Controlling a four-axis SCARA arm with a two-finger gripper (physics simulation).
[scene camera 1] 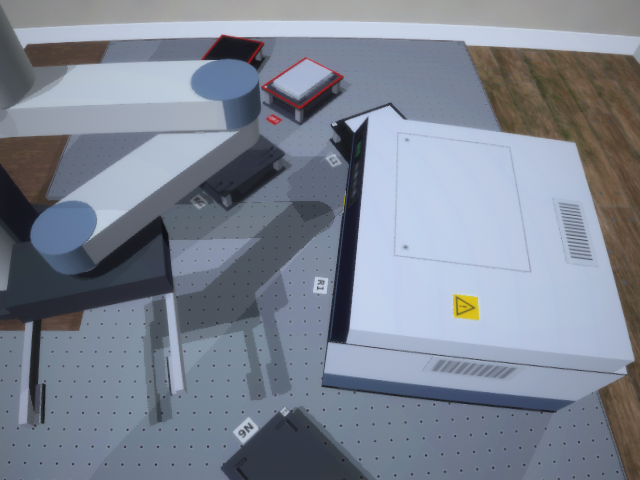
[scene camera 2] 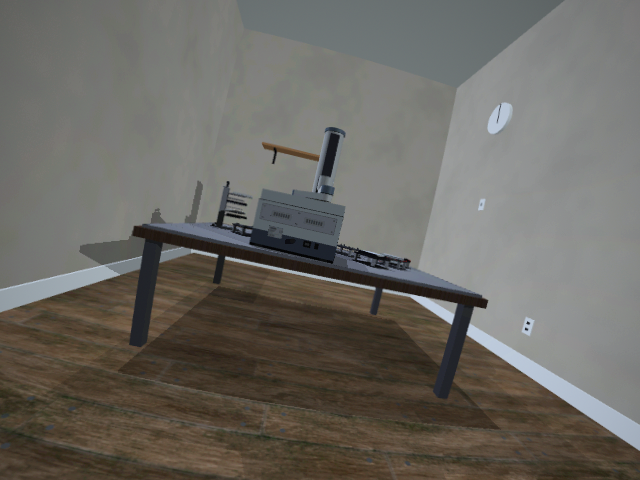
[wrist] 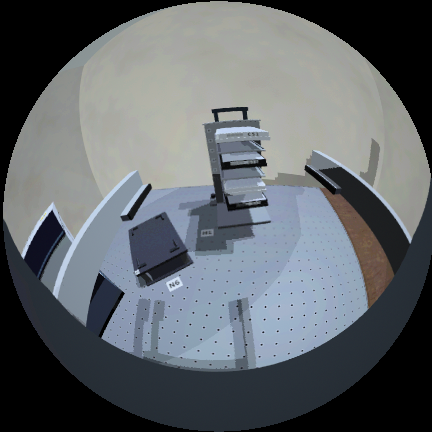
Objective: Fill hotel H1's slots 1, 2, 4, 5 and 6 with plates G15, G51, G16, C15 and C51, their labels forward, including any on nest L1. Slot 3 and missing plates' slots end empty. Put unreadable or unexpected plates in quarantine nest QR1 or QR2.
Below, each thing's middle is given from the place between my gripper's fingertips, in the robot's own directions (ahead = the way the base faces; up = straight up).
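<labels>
There's the light grey plate (scene camera 1: 300, 81), and my hand is 79 cm to the right of it, 17 cm above it and 23 cm short of it.
</labels>
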